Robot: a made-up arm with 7 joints.
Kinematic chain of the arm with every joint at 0, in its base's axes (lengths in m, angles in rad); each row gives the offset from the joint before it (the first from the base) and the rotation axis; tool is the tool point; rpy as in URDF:
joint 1: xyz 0 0 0.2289 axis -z
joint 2: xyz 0 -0.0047 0.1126 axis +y
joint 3: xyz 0 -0.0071 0.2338 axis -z
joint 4: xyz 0 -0.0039 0.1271 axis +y
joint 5: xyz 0 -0.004 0.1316 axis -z
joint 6: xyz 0 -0.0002 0.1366 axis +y
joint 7: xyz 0 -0.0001 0.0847 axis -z
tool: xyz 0 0 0 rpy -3.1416 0 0
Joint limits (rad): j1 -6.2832..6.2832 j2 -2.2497..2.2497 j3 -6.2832..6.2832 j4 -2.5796..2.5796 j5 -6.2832..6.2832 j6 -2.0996..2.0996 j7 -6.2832..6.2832
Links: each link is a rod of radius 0.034 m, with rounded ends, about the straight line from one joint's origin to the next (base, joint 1, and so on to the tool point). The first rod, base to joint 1, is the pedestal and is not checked.
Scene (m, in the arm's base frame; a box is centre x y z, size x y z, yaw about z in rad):
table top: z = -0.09
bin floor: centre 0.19 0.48 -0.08 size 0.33 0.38 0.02 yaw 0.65
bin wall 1: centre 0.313 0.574 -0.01 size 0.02 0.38 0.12 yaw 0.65
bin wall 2: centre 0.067 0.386 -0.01 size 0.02 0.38 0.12 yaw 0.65
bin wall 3: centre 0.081 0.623 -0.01 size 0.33 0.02 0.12 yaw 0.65
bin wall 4: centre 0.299 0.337 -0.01 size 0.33 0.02 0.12 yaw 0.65
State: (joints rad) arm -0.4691 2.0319 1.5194 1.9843 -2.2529 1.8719 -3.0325
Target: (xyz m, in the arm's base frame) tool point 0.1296 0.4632 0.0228
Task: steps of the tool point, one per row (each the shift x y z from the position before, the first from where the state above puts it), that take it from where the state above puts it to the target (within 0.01 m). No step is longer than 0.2 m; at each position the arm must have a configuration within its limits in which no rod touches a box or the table.
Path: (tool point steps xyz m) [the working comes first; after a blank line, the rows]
Joints at the target: -1.6769 1.9977 1.2558 1.0578 -2.4035 1.7484 -3.0325
Straight joint move there: touches bin wall 4.

1: 0.0442 0.1130 -0.0022
2: 0.0045 0.1296 0.0017
3: -0.0411 0.1313 0.0058
4: -0.0866 0.1165 0.0107
5: -0.1258 0.0854 0.0156
6: 0.0031 0.0067 -0.0754
7: -0.0031 -0.0067 -0.0767

